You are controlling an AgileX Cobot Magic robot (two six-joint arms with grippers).
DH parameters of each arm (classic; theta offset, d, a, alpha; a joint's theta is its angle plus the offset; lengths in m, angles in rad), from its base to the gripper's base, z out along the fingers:
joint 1: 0 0.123 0 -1.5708
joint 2: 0.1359 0 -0.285 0
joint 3: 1.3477 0 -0.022 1.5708
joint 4: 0 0.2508 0 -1.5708
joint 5: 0 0 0.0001 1.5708
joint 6: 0 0.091 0 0
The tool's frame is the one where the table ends.
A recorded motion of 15 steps. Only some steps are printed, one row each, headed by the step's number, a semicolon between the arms.
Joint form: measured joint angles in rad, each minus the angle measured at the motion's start. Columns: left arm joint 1, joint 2, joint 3, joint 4, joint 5, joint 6; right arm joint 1, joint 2, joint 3, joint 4, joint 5, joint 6.
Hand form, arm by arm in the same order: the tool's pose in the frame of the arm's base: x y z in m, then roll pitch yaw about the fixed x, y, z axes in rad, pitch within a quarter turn. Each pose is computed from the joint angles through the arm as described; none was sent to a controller.
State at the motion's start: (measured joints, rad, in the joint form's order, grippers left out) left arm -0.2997 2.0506 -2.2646 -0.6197 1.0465 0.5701; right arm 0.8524 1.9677 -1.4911 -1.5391 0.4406 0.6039
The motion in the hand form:
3: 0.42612 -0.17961 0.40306 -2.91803 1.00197 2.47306; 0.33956 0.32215 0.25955 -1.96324 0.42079 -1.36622
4: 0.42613 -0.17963 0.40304 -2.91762 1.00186 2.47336; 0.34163 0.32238 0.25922 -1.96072 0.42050 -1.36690
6: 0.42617 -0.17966 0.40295 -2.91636 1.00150 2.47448; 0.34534 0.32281 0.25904 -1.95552 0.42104 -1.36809
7: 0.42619 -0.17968 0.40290 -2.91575 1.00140 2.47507; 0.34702 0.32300 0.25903 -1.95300 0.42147 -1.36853
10: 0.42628 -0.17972 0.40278 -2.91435 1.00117 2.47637; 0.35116 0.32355 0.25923 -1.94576 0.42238 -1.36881
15: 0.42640 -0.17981 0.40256 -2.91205 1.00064 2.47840; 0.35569 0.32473 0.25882 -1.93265 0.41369 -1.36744
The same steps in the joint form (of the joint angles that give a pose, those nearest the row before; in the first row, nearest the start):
3: 0.0000 0.0007 -0.0006 0.0001 0.0010 -0.0010; -0.0105 0.0209 -0.0240 -0.0116 -0.0024 0.0004
4: 0.0000 0.0008 -0.0007 0.0000 0.0011 -0.0012; -0.0136 0.0269 -0.0315 -0.0138 -0.0031 0.0005
6: 0.0000 0.0011 -0.0008 -0.0002 0.0013 -0.0016; -0.0191 0.0372 -0.0461 -0.0167 -0.0042 0.0005
7: 0.0000 0.0012 -0.0007 -0.0004 0.0013 -0.0018; -0.0215 0.0419 -0.0528 -0.0180 -0.0047 0.0005
10: 0.0000 0.0016 -0.0009 -0.0007 0.0013 -0.0023; -0.0274 0.0533 -0.0701 -0.0219 -0.0060 0.0005
15: 0.0000 0.0022 -0.0010 -0.0013 0.0015 -0.0030; -0.0319 0.0687 -0.0902 -0.0352 -0.0014 0.0005

